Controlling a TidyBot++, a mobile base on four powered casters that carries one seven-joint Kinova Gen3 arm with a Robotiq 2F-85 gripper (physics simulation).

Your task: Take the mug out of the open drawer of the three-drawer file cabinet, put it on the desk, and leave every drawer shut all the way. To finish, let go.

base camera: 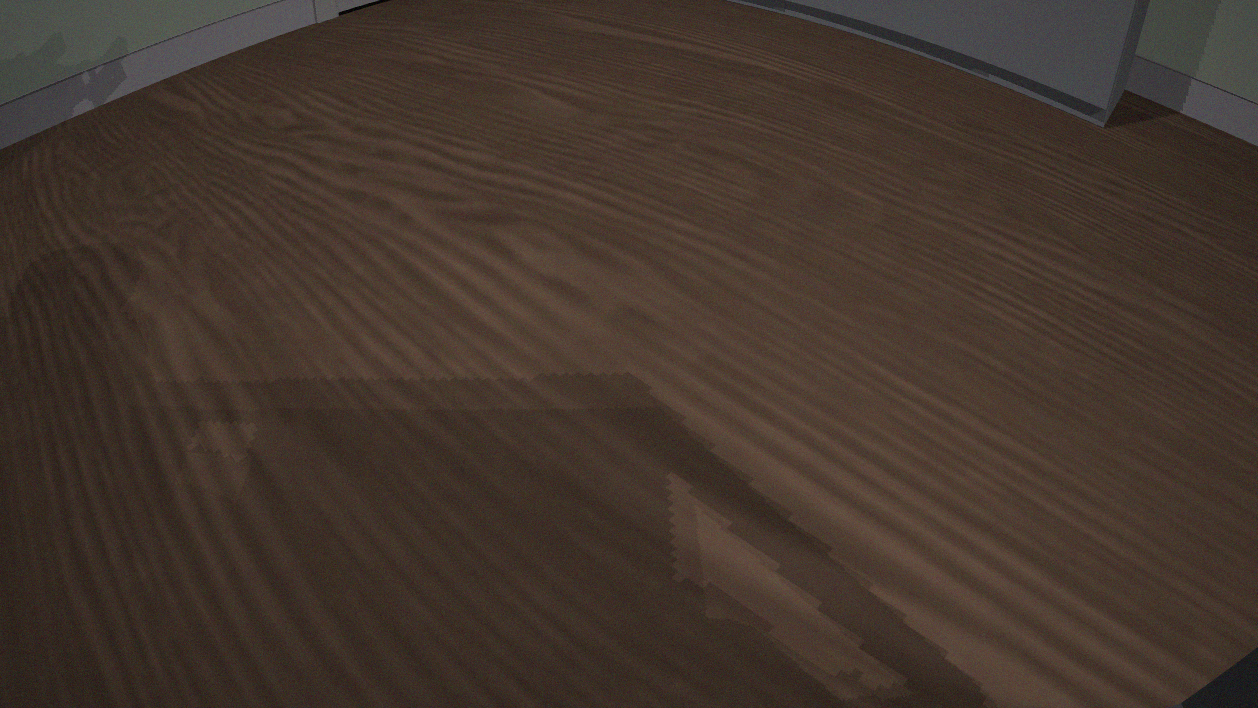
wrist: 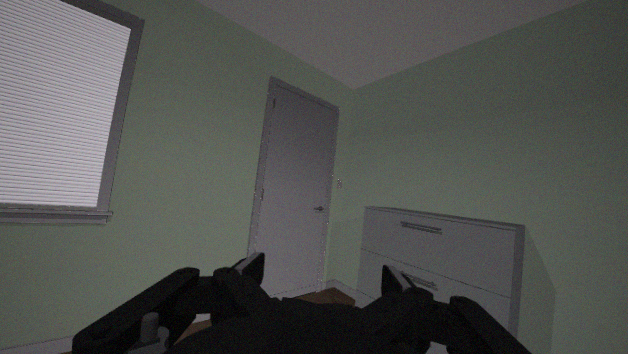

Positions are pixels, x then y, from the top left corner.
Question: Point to a white door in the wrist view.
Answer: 290, 212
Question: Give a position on a window with blinds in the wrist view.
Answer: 73, 73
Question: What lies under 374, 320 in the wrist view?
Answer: My gripper.
